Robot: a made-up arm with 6 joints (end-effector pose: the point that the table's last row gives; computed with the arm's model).
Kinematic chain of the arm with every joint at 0, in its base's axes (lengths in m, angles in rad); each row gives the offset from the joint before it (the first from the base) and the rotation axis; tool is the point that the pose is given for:
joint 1: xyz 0 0 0.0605 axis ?
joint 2: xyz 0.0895 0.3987 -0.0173 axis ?
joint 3: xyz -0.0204 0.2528 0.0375 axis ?
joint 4: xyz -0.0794 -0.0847 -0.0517 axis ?
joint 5: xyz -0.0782 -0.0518 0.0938 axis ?
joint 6: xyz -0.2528 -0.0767 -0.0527 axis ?
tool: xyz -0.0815 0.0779 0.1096
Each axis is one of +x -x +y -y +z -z.
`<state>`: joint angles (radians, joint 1 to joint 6).
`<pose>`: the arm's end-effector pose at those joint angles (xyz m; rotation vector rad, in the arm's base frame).
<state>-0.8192 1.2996 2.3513 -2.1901 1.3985 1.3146</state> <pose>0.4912 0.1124 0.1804 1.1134 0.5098 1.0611</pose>
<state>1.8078 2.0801 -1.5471 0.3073 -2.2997 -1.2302</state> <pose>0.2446 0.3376 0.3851 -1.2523 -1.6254 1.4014</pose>
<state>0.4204 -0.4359 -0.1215 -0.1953 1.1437 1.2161</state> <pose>-0.4392 0.3330 -0.1742 1.5117 -1.1499 -0.1130</pose>
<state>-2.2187 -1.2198 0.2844 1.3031 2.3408 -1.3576</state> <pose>0.2516 0.1733 0.1315 -1.1514 -1.5373 -0.6116</pose>
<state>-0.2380 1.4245 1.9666 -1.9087 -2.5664 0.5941</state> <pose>0.3197 0.3530 0.5706 0.6499 1.3429 -0.6279</pose>
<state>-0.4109 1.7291 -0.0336 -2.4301 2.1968 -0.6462</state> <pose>0.2879 0.7813 -0.2377 -1.2533 2.0615 -1.7106</pose>
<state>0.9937 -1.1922 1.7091 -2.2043 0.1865 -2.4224</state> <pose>-0.3124 0.3994 0.1426 1.1814 2.4638 1.2247</pose>
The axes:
joint 1: -y
joint 2: -z
joint 3: +y
joint 4: -x
joint 5: +x
joint 6: -y

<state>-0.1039 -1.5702 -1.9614 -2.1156 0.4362 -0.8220</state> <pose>-0.0053 0.7210 -0.1961 -0.6664 0.0388 -2.0039</pose>
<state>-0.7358 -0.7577 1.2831 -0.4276 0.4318 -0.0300</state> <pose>0.3260 0.3511 0.4444 0.2813 2.1257 -0.0054</pose>
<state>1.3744 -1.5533 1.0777 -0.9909 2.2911 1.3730</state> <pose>-0.5037 0.1847 0.2028 1.4598 -0.4526 -0.9336</pose>
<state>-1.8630 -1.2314 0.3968 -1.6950 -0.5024 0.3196</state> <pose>0.1626 -0.0933 0.1637 1.3916 2.3120 -0.3923</pose>
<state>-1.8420 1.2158 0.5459 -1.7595 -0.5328 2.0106</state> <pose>0.0726 0.9713 -0.1079 -1.7634 -0.4321 -0.8155</pose>
